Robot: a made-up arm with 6 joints. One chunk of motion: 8 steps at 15 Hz.
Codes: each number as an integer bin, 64 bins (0 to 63) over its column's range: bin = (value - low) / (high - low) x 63, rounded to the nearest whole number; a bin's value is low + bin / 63 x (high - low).
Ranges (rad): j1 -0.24..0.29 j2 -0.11..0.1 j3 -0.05..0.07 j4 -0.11..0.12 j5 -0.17..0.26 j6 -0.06..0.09
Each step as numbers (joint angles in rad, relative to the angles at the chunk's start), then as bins.
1 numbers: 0.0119 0.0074 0.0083 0.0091 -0.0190 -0.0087
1 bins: 30 35 31 33 22 22
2 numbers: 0.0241 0.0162 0.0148 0.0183 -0.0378 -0.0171
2 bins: 31 38 34 35 19 18
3 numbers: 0.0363 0.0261 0.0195 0.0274 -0.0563 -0.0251
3 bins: 33 41 36 38 17 15
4 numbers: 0.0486 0.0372 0.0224 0.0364 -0.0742 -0.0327
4 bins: 34 44 38 40 14 11
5 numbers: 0.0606 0.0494 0.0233 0.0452 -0.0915 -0.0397
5 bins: 36 48 38 43 12 9
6 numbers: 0.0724 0.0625 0.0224 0.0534 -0.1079 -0.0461
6 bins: 37 52 38 45 9 6
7 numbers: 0.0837 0.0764 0.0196 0.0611 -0.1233 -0.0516
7 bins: 38 56 37 47 7 4
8 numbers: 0.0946 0.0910 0.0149 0.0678 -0.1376 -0.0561
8 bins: 40 60 34 49 5 2
